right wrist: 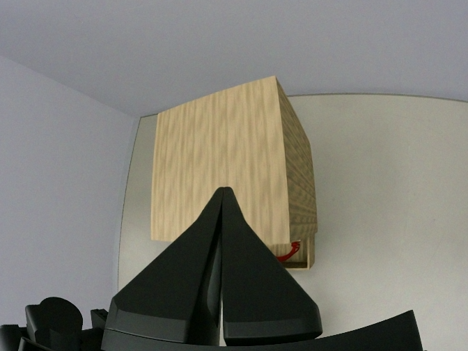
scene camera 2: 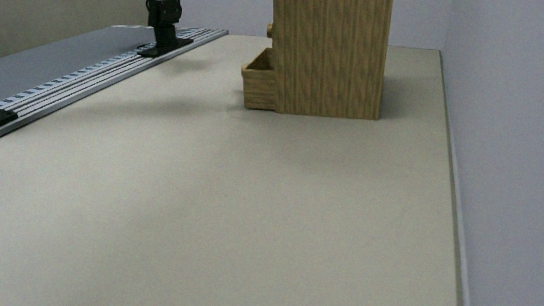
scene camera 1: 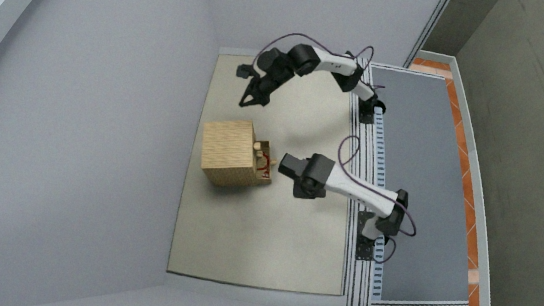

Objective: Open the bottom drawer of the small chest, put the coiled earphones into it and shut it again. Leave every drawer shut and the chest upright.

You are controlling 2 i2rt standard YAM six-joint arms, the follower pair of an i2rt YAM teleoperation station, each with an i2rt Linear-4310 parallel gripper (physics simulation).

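Observation:
The wooden chest (scene camera 1: 227, 145) (scene camera 2: 330, 60) (right wrist: 225, 145) stands upright. Its bottom drawer (scene camera 1: 270, 178) (scene camera 2: 259, 91) (right wrist: 311, 250) is pulled out part way. Red earphones (scene camera 1: 265, 175) (right wrist: 291, 254) lie inside this drawer; in the right wrist view the chest top and a finger hide part of them. My right gripper (scene camera 1: 241, 104) (right wrist: 224, 195) is shut and empty, high above the table, beside the chest in scene camera 1. My left gripper (scene camera 1: 309, 191) hangs in front of the open drawer, apart from it; its fingertips are hidden beneath the wrist.
Round knobs (scene camera 1: 258, 146) show on the chest front above the open drawer. The chest stands on a beige table top (scene camera 1: 250, 240) (scene camera 2: 250, 210) (right wrist: 390, 200). Grey walls rise behind and beside the table. A metal rail (scene camera 1: 353, 280) (scene camera 2: 75, 95) carries the arm bases.

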